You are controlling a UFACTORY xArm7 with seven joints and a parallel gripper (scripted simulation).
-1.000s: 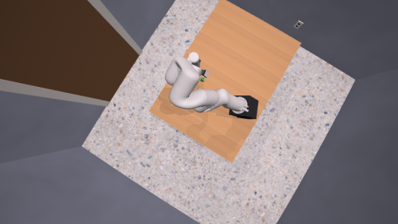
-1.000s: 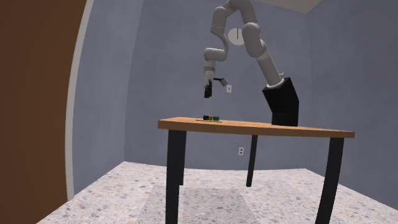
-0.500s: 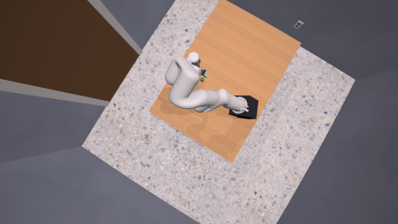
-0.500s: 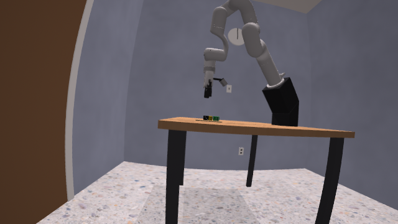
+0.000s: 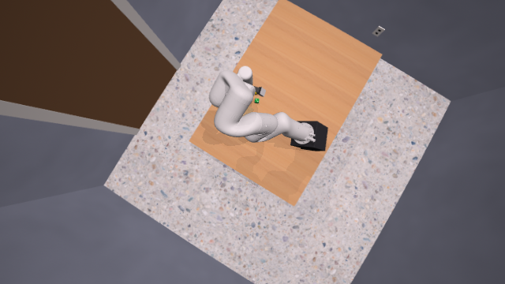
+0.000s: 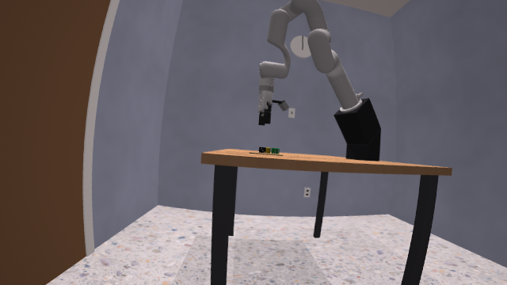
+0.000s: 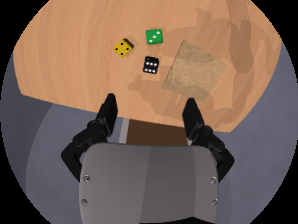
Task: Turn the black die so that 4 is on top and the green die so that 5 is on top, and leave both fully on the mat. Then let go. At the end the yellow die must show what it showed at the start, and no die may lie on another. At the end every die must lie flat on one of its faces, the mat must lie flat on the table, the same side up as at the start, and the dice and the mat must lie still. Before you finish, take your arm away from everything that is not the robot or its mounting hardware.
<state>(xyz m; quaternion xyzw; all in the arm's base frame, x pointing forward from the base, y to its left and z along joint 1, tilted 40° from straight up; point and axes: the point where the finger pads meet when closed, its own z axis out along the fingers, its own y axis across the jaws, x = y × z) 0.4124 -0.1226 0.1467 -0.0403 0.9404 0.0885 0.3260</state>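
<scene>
Now: the black die 140 mm below my hand. Round my hand: yellow die: 30 mm behind, 60 mm to the right, 140 mm below; then tan mat: 120 mm to the left, 150 mm below; then green die: 70 mm behind, 10 mm to the right, 140 mm below.
</scene>
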